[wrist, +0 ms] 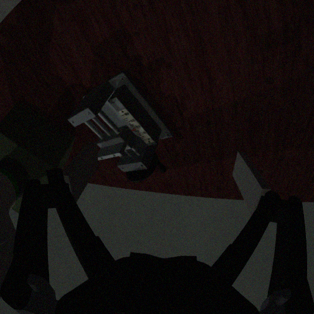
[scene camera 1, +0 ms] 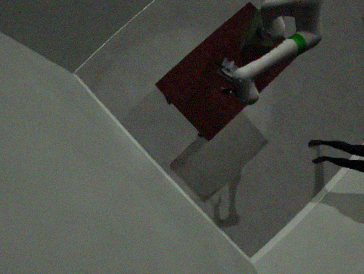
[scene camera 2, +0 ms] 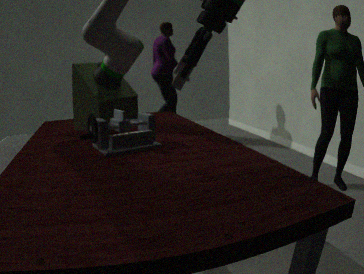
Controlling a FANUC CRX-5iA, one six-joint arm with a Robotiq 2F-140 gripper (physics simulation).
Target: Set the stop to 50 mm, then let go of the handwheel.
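Frame: origin at the arm's base, x right, y ahead, z up, level; metres.
Seen in the pictures: gripper, fingertip midpoint: (scene camera 1: 230, 84) (scene camera 2: 176, 80); arm's base at its link origin: (scene camera 2: 106, 79).
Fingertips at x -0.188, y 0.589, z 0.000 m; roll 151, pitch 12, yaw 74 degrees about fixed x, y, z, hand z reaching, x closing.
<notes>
Pixels of each thing's top centre, then the offset from my fingertips to it. "pt": a spot on its surface instead. Level surfaces: height alone.
- stop fixture at a spot on its surface: (scene camera 2: 132, 141) pt dx +0.112, dy -0.131, dz -0.190 m
- stop block at its top centre: (scene camera 2: 119, 110) dx +0.145, dy -0.189, dz -0.096 m
- black handwheel at a spot on its surface: (scene camera 2: 92, 126) pt dx +0.240, dy -0.145, dz -0.136 m
- dark red table at its surface level: dz -0.220 m
The stop fixture (scene camera 1: 231, 67) (scene camera 2: 132, 141) (wrist: 145, 111) is a grey base with two end blocks, rods and a pale scale strip (wrist: 131, 121), whose marks are too small and dim to read. The stop block (scene camera 2: 119, 118) (wrist: 111, 149) sits between the end blocks, nearer the handwheel side. The black handwheel (scene camera 2: 92, 126) (wrist: 141, 174) is on the outer side of one end block, and its crank handle shows in the wrist view. My gripper (scene camera 1: 227, 91) (scene camera 2: 181, 82) (wrist: 166, 158) is open and empty, raised above the table and apart from the handwheel.
The fixture stands on the dark red table (scene camera 1: 187, 82) (scene camera 2: 200, 200) (wrist: 225, 60). A green box-shaped pedestal (scene camera 2: 85, 95) is behind the fixture, at the arm's base. A person in purple (scene camera 2: 162, 55) is behind the table, and a person in green (scene camera 2: 340, 60) stands to its right.
</notes>
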